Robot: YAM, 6 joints.
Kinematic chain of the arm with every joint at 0, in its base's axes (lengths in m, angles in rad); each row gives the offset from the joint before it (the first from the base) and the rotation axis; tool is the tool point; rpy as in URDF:
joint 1: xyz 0 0 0.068 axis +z
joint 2: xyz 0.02 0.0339 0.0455 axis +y
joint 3: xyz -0.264 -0.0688 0 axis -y
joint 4: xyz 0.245 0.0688 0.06 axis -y
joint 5: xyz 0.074 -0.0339 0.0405 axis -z
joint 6: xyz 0.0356 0 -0.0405 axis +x
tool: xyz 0 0 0 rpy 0 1.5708 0
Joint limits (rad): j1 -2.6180..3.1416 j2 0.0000..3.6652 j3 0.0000..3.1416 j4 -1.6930..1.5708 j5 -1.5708..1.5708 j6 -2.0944..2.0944
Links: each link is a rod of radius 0.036 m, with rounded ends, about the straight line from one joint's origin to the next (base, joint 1, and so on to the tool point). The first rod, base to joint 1, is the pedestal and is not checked.
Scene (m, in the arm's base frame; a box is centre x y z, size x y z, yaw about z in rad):
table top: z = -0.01
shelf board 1: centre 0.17 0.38 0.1 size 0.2 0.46 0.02 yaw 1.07
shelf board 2: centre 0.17 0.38 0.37 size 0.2 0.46 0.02 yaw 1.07
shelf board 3: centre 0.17 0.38 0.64 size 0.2 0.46 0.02 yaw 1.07
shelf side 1: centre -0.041 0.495 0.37 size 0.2 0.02 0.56 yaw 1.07
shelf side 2: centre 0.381 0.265 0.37 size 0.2 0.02 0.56 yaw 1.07
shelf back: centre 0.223 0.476 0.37 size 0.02 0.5 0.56 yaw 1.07
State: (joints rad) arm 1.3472 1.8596 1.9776 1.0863 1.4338 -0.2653
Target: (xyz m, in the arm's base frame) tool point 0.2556 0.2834 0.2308
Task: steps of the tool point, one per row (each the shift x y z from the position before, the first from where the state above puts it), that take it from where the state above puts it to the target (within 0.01 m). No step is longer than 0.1 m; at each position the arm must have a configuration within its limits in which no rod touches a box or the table.
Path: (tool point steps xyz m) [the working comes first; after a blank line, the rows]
Joints at the target: 0.9303 1.8861 1.0256 1.0360 1.5708 -0.2653
Straight joint move there: touches shelf board 2.

1: 0.0030 -0.0651 -0.0046
2: -0.0048 -0.0658 -0.0188
3: -0.0114 -0.0631 -0.0328
4: 0.0365 0.0229 -0.0738
5: 0.0286 -0.0039 -0.0833
6: 0.0107 -0.0286 -0.0845
7: 0.0293 0.0459 0.0099
8: 0.0268 0.0486 -0.0001
9: 0.0228 0.0496 -0.0098

